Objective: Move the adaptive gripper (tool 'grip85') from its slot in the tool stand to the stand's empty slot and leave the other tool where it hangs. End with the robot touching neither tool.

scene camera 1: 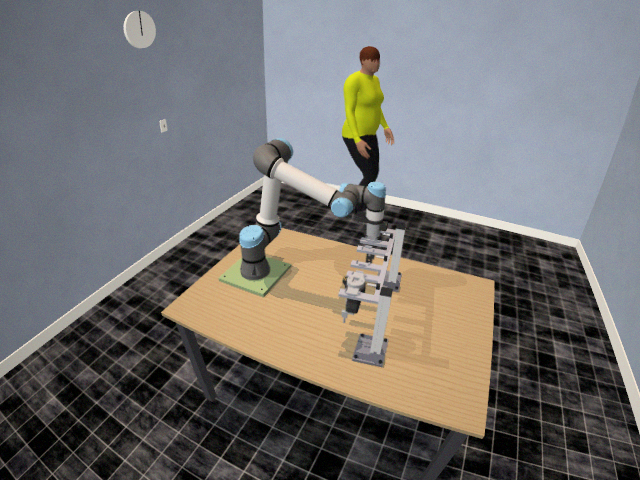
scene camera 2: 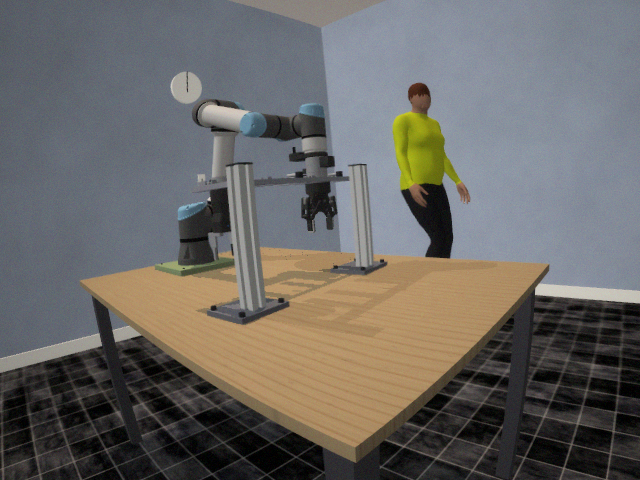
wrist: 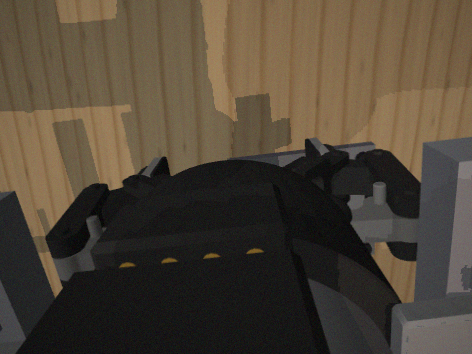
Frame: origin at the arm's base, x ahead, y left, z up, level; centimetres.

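Where they show: end effector, tool point: [scene camera 2: 316, 172]; arm's base, origin of the base link: [scene camera 1: 255, 271] [scene camera 2: 196, 262].
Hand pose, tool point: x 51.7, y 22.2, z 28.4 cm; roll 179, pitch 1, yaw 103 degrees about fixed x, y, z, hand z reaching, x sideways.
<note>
Things, the pixels of their top centre, and the offset from my tool point. "spot": a spot on its surface instead. Level surfaces: height alone.
- grey fork prong, surface spot: [wrist: 440, 220] spot: dx -4.0, dy +3.2, dz -2.4 cm
- tool, middle of its top: [scene camera 2: 223, 176] [scene camera 1: 354, 279] dx +7.7, dy -35.1, dz -0.2 cm
- stand's crossbar, surface spot: [scene camera 2: 276, 181] spot: dx +15.7, dy -25.2, dz -2.6 cm
- wooden table, its level: dz -30.1 cm
The adaptive gripper [scene camera 1: 369, 259] [scene camera 2: 320, 226] [wrist: 237, 154] is on the arm's wrist and points down, with its fingers apart and empty. It is at the far slot of the tool stand [scene camera 1: 382, 320] [scene camera 2: 242, 232]. In the wrist view a grey fork prong [wrist: 440, 220] stands close to its right side and another prong [wrist: 22, 255] is at the left. Whether the tool rests on the prongs is hidden. The other tool [scene camera 1: 354, 302] [scene camera 2: 219, 209] hangs in the near slot, apart from the arm. The middle slot, between them, holds no tool.
The stand's crossbar [scene camera 2: 276, 181] joins two posts, whose base plates [scene camera 1: 368, 349] [scene camera 2: 359, 267] stand on the wooden table [scene camera 1: 310, 356] [scene camera 2: 361, 361]. The arm's green base plate [scene camera 1: 276, 276] [scene camera 2: 175, 267] is at the left. A person in yellow [scene camera 1: 364, 103] [scene camera 2: 419, 147] is behind the table.
</note>
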